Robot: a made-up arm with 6 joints. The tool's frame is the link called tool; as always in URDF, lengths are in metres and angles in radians. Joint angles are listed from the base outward.
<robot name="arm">
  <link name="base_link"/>
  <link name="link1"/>
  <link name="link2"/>
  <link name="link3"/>
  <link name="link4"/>
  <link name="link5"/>
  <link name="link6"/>
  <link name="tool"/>
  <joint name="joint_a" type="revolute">
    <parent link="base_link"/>
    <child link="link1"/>
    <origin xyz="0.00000 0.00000 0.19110" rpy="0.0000 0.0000 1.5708"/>
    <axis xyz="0 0 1"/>
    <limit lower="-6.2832" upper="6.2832"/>
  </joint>
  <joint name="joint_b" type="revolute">
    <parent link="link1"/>
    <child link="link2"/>
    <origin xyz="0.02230 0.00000 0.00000" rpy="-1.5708 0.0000 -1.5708"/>
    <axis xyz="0 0 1"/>
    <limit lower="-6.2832" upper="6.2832"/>
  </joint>
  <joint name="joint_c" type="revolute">
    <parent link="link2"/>
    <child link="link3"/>
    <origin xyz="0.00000 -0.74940 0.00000" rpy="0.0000 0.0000 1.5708"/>
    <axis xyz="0 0 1"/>
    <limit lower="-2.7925" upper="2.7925"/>
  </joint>
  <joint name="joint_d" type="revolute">
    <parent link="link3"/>
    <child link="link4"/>
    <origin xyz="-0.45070 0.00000 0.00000" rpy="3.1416 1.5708 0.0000"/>
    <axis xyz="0 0 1"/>
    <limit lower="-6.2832" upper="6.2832"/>
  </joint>
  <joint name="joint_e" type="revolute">
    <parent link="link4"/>
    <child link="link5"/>
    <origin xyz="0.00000 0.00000 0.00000" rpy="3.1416 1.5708 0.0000"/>
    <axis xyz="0 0 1"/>
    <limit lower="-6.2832" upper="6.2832"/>
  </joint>
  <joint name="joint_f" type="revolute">
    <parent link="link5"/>
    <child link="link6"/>
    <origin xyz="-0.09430 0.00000 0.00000" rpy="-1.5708 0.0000 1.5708"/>
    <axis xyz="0 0 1"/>
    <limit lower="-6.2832" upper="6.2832"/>
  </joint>
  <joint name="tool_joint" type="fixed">
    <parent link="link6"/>
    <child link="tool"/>
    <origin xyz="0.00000 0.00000 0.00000" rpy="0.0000 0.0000 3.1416"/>
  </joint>
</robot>
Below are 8 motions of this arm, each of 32 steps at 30 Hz.
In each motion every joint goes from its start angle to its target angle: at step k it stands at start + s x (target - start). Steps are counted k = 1, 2, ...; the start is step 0. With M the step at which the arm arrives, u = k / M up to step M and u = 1 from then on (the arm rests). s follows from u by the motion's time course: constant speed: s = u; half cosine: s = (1 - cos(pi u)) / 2; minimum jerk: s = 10 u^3 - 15 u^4 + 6 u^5.
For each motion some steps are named. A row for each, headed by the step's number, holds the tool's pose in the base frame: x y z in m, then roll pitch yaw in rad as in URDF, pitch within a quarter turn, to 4 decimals.
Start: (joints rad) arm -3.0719 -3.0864 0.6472 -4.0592 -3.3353 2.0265
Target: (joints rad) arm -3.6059 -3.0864 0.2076 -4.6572 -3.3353 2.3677
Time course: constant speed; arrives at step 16
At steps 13, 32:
13: 0.1349 -0.0944 -0.8952 0.0520 0.4183 -2.8956
32: 0.1012 -0.0959 -0.9033 0.0484 0.3303 -2.8304

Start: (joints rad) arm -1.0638 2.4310 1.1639 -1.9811 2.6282 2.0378
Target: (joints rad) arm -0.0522 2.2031 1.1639 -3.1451 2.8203 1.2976
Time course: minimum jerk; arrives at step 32
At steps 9, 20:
9: 0.2163 -0.3104 -0.7061 -0.7864 -0.1000 3.1045
20: 0.4803 -0.1526 -0.6461 -0.6426 -0.1305 -2.2618

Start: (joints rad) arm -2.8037 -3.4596 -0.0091 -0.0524 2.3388 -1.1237
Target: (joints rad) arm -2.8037 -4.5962 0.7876 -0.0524 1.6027 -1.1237
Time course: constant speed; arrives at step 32
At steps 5, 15, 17, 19, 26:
5: -0.4024 -0.1608 -0.8612 1.2667 -0.4487 2.0872
15: -0.6357 -0.2422 -0.7074 1.6414 -0.4706 1.9245
17: -0.6760 -0.2563 -0.6679 1.7167 -0.4685 1.8916
19: -0.7138 -0.2695 -0.6259 1.7918 -0.4641 1.8590
26: -0.8239 -0.3079 -0.4619 2.0507 -0.4325 1.7508

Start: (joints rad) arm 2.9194 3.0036 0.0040 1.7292 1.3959 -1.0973
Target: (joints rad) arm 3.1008 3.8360 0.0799 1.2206 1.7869 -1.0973
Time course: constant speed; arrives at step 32
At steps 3, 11, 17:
3: -0.0997 -0.0968 -1.0196 1.7162 -0.4206 -0.3822
11: 0.1717 -0.1457 -0.9971 1.6172 -0.6513 -0.1646
17: 0.3696 -0.1636 -0.9410 1.4698 -0.8181 0.0420

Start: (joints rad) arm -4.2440 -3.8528 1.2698 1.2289 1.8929 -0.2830
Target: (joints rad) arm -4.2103 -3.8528 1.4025 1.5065 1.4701 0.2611
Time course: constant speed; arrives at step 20
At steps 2, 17, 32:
2: -0.2038 0.1607 -0.7186 -0.6965 -1.0329 1.3531
17: -0.1968 0.1194 -0.7261 -1.5220 -0.7232 2.1417
32: -0.1936 0.1118 -0.7273 -1.6159 -0.6191 2.2127

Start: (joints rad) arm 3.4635 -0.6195 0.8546 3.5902 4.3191 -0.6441
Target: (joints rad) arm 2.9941 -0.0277 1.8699 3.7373 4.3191 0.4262
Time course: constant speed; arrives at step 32
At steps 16, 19, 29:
16: -0.1509 -0.0792 1.0469 -2.7099 -0.2301 -2.7581
19: -0.2110 -0.0760 0.9986 -2.6477 -0.0422 -2.8937
29: -0.3459 -0.0346 0.8157 -2.6564 0.6201 2.9546

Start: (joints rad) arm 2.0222 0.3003 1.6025 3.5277 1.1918 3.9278
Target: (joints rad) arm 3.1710 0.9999 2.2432 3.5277 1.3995 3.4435
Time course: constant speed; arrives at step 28
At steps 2, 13, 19, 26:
2: -0.3627 0.6355 0.7684 0.8442 0.2719 2.9651
13: -0.6456 0.4428 0.4581 1.1720 0.7393 -2.8205
19: -0.7102 0.2641 0.3064 1.4471 0.9873 -2.3896
26: -0.6911 0.0490 0.1584 2.1044 1.1873 -1.5087

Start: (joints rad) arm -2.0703 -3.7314 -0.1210 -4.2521 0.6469 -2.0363
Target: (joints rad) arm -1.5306 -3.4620 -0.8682 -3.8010 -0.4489 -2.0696
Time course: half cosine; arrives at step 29
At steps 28, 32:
28: 0.0252 -0.7210 -0.7503 2.8923 0.8310 0.9206
32: 0.0262 -0.7205 -0.7499 2.8929 0.8298 0.9203

